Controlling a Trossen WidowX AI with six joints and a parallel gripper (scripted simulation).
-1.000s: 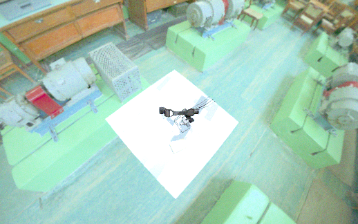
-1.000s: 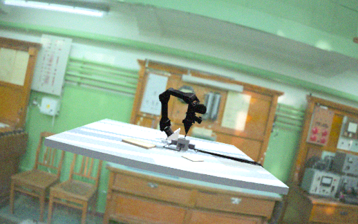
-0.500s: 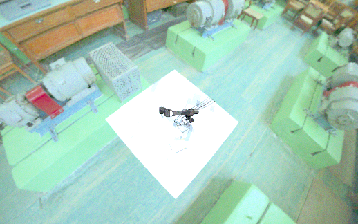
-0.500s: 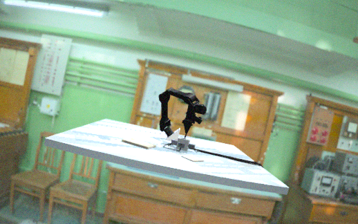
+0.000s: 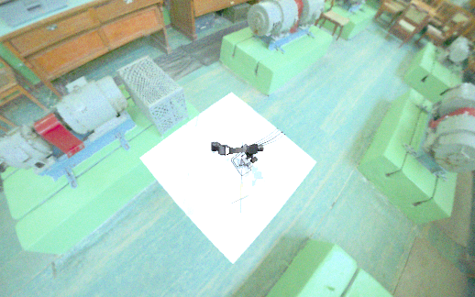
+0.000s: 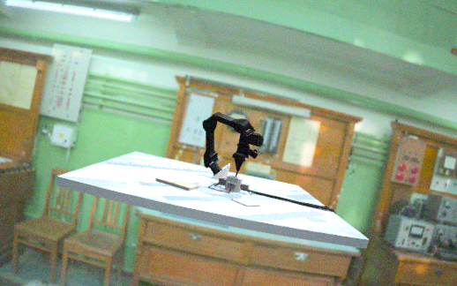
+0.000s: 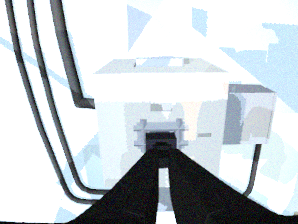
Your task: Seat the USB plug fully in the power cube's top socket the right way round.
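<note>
Now: the dark USB plug 2 cm below my gripper tip. Round my gripper tip: USB socket (4 cm below, 1 cm to the right).
</note>
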